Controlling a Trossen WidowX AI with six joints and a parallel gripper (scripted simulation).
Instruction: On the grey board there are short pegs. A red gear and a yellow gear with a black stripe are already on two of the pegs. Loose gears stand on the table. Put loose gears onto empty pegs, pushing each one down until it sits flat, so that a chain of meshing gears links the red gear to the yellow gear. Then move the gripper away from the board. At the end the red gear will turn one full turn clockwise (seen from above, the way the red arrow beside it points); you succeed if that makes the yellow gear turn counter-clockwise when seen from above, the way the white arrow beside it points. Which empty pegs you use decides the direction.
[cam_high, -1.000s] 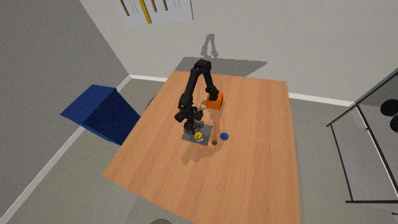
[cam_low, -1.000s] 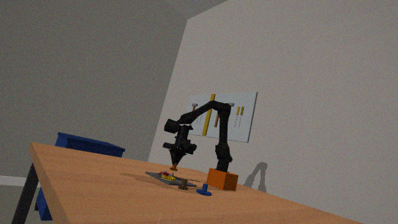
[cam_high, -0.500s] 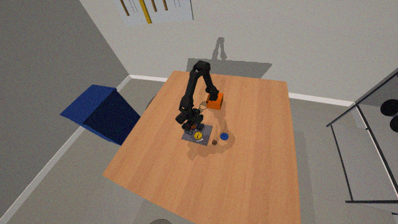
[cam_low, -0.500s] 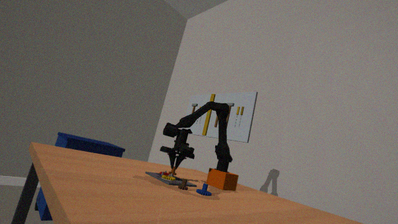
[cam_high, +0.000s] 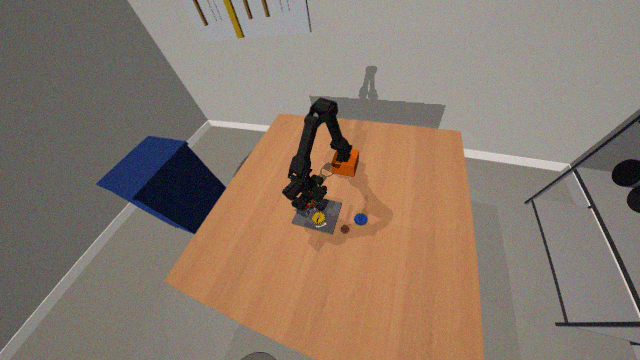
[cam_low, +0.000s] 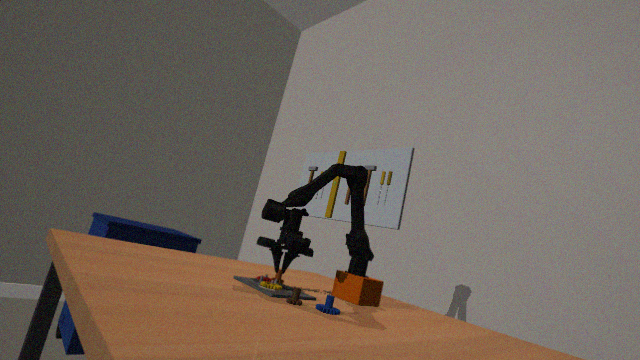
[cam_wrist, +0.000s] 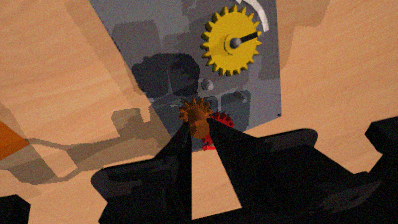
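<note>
Right now the small orange gear is 10 mm below my gripper tip. The rest, counted from my gripper tip: yellow gear (60 mm ahead, 60 mm to the left, 30 mm below); small dark brown gear (80 mm ahead, 200 mm to the left, 30 mm below); red gear (20 mm ahead, 40 mm to the right, 30 mm below).
</note>
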